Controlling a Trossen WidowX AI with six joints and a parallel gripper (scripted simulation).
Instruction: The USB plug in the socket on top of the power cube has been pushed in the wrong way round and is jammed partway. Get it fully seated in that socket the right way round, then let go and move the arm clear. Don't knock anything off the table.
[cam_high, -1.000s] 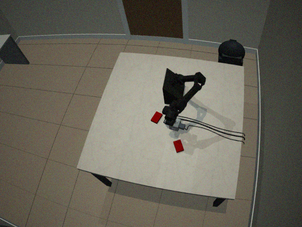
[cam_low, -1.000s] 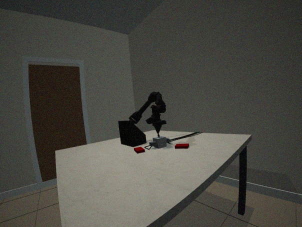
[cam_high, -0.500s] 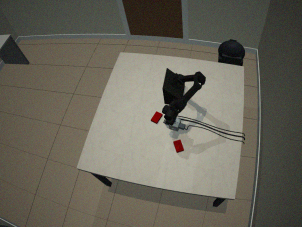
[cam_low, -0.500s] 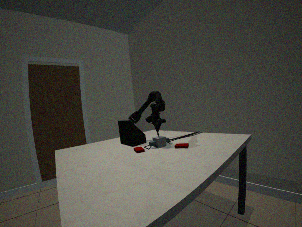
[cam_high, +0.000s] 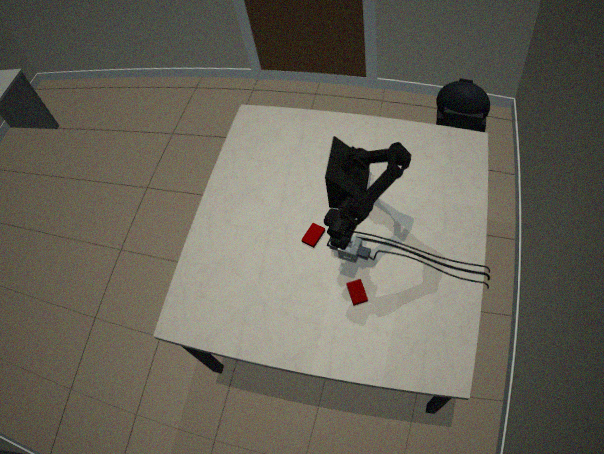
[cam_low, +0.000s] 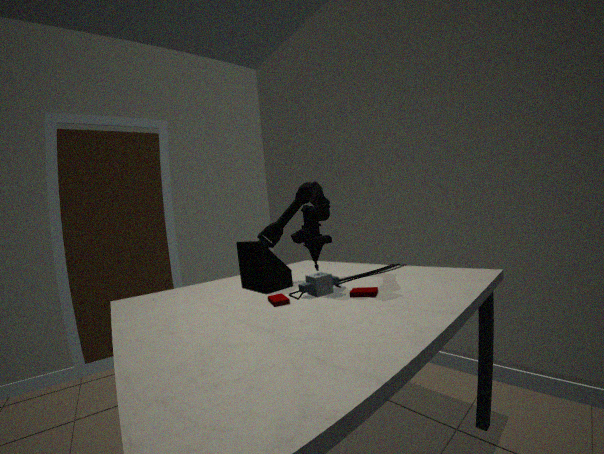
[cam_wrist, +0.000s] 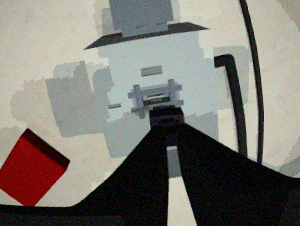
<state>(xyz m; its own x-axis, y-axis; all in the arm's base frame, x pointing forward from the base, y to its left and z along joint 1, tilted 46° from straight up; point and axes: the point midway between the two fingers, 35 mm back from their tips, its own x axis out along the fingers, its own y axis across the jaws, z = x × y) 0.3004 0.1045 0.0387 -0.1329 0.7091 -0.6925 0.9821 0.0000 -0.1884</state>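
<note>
Now: the USB socket 6 cm below my gripper tip. The rest, counted from my gripper tip: dark USB plug 2 cm below.
</note>
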